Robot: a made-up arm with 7 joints. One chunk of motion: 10 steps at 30 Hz.
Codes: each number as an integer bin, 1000 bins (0 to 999) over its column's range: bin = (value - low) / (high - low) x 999, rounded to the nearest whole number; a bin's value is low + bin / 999 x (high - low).
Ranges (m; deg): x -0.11..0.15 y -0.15..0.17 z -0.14..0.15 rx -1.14..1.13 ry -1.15..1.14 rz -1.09..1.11
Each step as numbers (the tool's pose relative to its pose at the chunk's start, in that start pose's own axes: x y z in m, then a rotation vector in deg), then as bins.
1 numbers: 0.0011 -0.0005 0.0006 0.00 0.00 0.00
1 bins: 427 467 484 502 502 495
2 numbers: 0.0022 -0.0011 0.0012 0.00 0.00 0.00
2 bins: 431 465 486 502 502 495
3 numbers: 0.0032 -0.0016 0.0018 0.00 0.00 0.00
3 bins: 435 463 488 502 502 495
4 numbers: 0.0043 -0.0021 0.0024 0.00 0.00 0.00
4 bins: 439 462 491 502 502 495
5 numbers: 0.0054 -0.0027 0.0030 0.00 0.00 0.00
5 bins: 443 460 493 502 502 495
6 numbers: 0.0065 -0.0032 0.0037 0.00 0.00 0.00
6 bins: 448 458 495 502 502 495
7 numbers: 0.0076 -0.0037 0.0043 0.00 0.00 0.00
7 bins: 452 457 497 502 502 495
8 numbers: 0.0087 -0.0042 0.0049 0.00 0.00 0.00
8 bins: 456 455 499 502 502 495
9 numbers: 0.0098 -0.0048 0.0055 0.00 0.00 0.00
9 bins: 460 453 501 502 502 495
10 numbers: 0.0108 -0.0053 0.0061 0.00 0.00 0.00
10 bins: 464 452 503 502 502 495
